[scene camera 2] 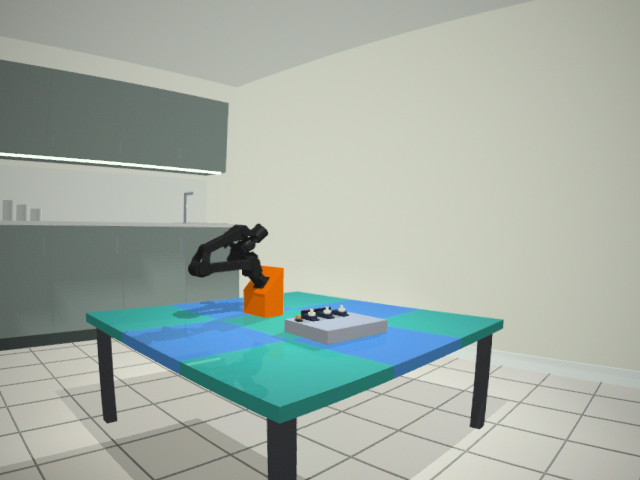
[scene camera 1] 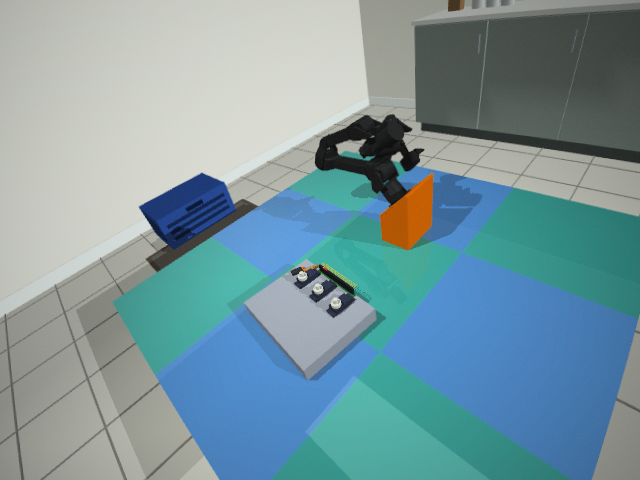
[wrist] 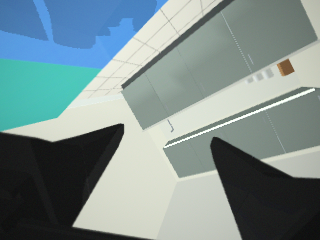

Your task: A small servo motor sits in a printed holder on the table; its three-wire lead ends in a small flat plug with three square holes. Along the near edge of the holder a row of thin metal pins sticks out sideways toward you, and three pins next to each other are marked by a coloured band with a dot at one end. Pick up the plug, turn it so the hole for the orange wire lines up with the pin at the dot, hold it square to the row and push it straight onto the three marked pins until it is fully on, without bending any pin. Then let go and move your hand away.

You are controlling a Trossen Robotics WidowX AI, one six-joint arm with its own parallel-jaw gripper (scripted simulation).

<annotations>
One and the same spot on a grey printed holder: (scene camera 2: 339, 329) is (scene camera 1: 252, 312).
</annotations>
